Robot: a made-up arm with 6 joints. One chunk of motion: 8 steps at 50 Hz.
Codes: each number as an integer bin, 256 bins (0 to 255) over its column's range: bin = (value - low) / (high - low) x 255, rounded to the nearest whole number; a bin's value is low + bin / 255 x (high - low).
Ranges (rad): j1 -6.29..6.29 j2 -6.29..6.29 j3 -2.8..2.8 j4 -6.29..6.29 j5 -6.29..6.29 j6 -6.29..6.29
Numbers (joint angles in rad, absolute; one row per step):
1: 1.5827 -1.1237 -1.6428 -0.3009 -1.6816 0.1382
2: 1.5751 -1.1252 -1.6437 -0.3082 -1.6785 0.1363
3: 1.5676 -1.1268 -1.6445 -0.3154 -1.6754 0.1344
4: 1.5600 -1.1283 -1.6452 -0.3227 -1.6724 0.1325
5: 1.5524 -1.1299 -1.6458 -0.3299 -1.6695 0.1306
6: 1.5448 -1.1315 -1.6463 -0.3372 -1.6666 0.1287
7: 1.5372 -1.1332 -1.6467 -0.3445 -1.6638 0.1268
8: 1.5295 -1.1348 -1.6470 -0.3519 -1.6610 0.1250
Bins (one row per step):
1: 160 105 53 121 93 130
2: 159 105 53 121 93 130
3: 159 105 53 121 94 130
4: 159 105 53 121 94 130
5: 159 105 53 121 94 130
6: 159 105 53 121 94 130
7: 159 105 53 121 94 130
8: 159 104 53 120 94 130

